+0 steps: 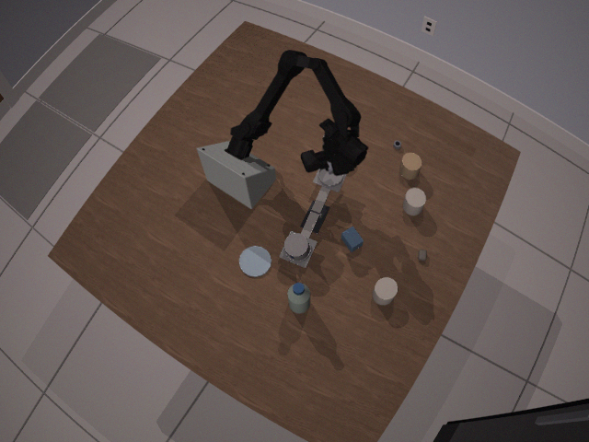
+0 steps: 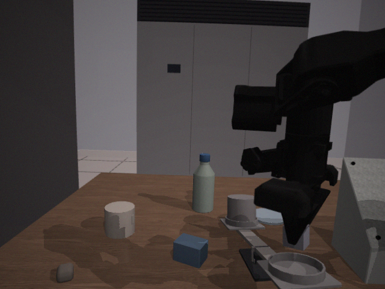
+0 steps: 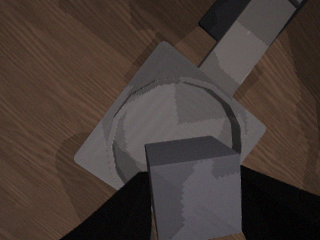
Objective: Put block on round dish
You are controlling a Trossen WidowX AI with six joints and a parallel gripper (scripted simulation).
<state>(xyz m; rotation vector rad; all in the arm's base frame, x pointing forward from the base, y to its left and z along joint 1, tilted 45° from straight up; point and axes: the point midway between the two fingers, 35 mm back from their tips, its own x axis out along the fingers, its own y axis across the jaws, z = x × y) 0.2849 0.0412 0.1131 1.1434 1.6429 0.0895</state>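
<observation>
My gripper tip is now 35 cm to the left of the pale blue round dish, 12 cm above it and 6 cm past it. The rest, counted from my gripper tip: small ring (27 cm to the left, 12 cm below, 12 cm ahead); then blue box (16 cm ahead, 13 cm to the right, 10 cm below); then cup (27 cm to the right, 6 cm below, 4 cm ahead).
</observation>
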